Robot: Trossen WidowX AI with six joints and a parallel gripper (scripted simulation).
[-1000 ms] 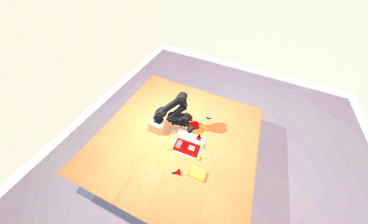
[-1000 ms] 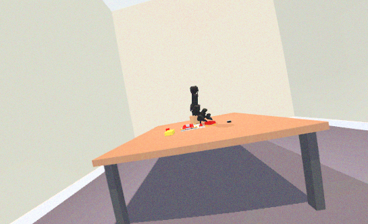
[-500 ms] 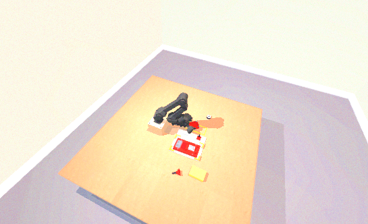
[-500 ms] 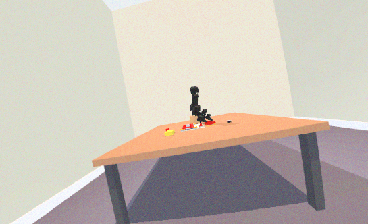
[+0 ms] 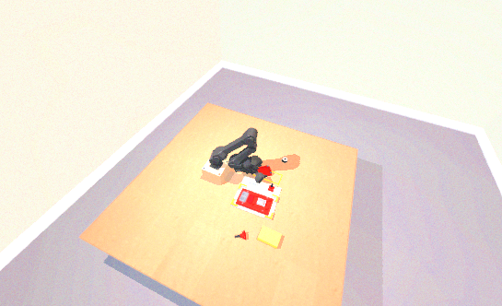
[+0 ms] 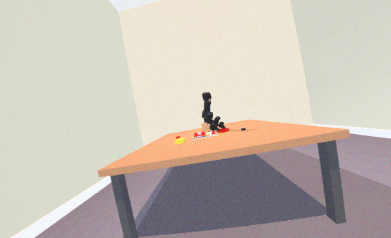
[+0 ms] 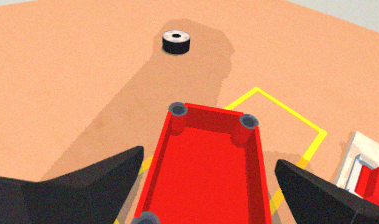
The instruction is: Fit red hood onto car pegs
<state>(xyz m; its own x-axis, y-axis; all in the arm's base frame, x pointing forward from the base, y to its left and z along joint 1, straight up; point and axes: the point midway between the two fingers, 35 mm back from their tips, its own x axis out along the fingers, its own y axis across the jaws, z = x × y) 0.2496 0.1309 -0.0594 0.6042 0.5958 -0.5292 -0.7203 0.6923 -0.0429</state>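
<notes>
The red hood is 1 cm below my gripper tip. Also, from my gripper tip: black-and-white wheel 16 cm to the left, 9 cm ahead, 1 cm below; then yellow block 39 cm to the right, 19 cm ahead; then white jig board 20 cm to the right, 4 cm ahead, 1 cm below.
</notes>
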